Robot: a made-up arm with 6 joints. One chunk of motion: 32 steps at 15 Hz.
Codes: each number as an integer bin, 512 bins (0 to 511) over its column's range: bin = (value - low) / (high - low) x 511, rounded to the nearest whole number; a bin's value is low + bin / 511 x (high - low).
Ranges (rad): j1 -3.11..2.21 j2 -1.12..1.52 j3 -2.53..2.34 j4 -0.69..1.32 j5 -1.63..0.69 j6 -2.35..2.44
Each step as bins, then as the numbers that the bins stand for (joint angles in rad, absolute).
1 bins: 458 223 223 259 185 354
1 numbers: 1.6582 0.0321 -0.4047 0.3288 -0.7901 0.9683
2 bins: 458 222 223 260 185 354
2 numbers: 1.6582 0.0269 -0.4047 0.3327 -0.7901 0.9683
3 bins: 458 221 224 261 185 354
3 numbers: 1.6582 0.0218 -0.3952 0.3366 -0.7901 0.9683
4 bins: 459 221 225 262 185 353
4 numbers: 1.6686 0.0218 -0.3857 0.3406 -0.7901 0.9589
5 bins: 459 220 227 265 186 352
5 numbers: 1.6686 0.0166 -0.3666 0.3524 -0.7855 0.9496
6 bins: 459 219 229 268 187 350
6 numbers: 1.6686 0.0114 -0.3476 0.3642 -0.7810 0.9308
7 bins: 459 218 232 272 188 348
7 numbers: 1.6686 0.0063 -0.3190 0.3799 -0.7765 0.9121
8 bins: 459 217 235 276 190 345
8 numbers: 1.6686 0.0011 -0.2904 0.3956 -0.7674 0.8840
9 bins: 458 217 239 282 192 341
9 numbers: 1.6582 0.0011 -0.2523 0.4192 -0.7583 0.8465
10 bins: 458 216 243 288 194 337
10 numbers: 1.6582 -0.0041 -0.2141 0.4428 -0.7492 0.8090
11 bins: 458 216 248 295 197 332
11 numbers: 1.6582 -0.0041 -0.1665 0.4704 -0.7356 0.7621
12 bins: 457 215 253 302 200 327
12 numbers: 1.6478 -0.0092 -0.1188 0.4979 -0.7220 0.7152
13 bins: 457 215 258 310 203 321
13 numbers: 1.6478 -0.0092 -0.0712 0.5294 -0.7084 0.6590
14 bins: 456 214 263 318 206 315
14 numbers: 1.6374 -0.0144 -0.0235 0.5608 -0.6947 0.6027
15 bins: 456 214 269 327 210 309
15 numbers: 1.6374 -0.0144 0.0337 0.5962 -0.6766 0.5465
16 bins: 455 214 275 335 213 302
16 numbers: 1.6270 -0.0144 0.0908 0.6277 -0.6630 0.4809
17 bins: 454 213 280 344 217 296
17 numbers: 1.6166 -0.0196 0.1385 0.6631 -0.6448 0.4246
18 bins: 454 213 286 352 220 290
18 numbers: 1.6166 -0.0196 0.1957 0.6946 -0.6312 0.3684
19 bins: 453 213 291 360 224 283
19 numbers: 1.6062 -0.0196 0.2433 0.7260 -0.6130 0.3028
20 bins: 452 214 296 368 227 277
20 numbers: 1.5958 -0.0144 0.2910 0.7575 -0.5994 0.2465
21 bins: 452 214 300 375 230 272
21 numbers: 1.5958 -0.0144 0.3291 0.7850 -0.5858 0.1997
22 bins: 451 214 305 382 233 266
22 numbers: 1.5853 -0.0144 0.3768 0.8126 -0.5722 0.1434
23 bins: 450 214 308 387 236 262
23 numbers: 1.5749 -0.0144 0.4053 0.8323 -0.5585 0.1059
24 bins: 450 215 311 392 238 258
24 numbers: 1.5749 -0.0092 0.4339 0.8519 -0.5495 0.0684
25 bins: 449 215 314 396 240 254
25 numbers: 1.5645 -0.0092 0.4625 0.8677 -0.5404 0.0309
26 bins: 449 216 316 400 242 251
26 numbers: 1.5645 -0.0041 0.4816 0.8834 -0.5313 0.0028
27 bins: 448 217 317 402 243 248
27 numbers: 1.5541 0.0011 0.4911 0.8913 -0.5268 -0.0253
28 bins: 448 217 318 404 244 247
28 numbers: 1.5541 0.0011 0.5006 0.8991 -0.5222 -0.0347
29 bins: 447 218 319 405 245 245
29 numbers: 1.5437 0.0063 0.5102 0.9031 -0.5177 -0.0534
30 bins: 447 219 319 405 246 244
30 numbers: 1.5437 0.0114 0.5102 0.9031 -0.5131 -0.0628
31 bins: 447 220 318 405 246 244
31 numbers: 1.5437 0.0166 0.5006 0.9031 -0.5131 -0.0628
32 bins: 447 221 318 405 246 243
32 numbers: 1.5437 0.0218 0.5006 0.9031 -0.5131 -0.0722
